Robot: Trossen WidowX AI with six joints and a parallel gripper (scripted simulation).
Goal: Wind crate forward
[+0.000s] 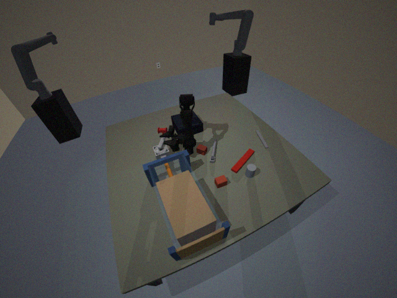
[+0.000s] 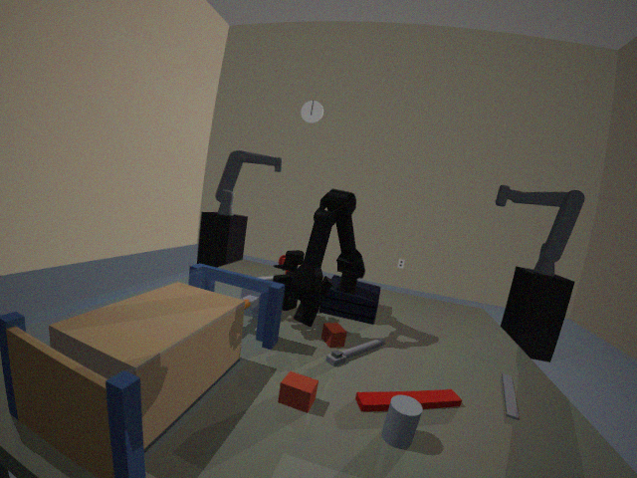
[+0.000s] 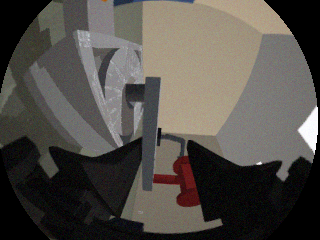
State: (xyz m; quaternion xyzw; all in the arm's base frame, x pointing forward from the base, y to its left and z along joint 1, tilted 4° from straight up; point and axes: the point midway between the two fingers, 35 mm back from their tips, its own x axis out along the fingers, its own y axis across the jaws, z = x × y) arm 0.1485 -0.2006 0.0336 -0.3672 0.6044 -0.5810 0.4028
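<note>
Now: gripper tip 1 cm to the right of the winch handle, 1 cm past it and 1 cm above it. From my gripper tip the other things lie so: hand winch 10 cm below, 3 cm to the right, 3 cm ahead; then red knob 4 cm behind, 3 cm to the left, 2 cm above; then red bar 46 cm to the left, 31 cm ahead, 12 cm below.
</note>
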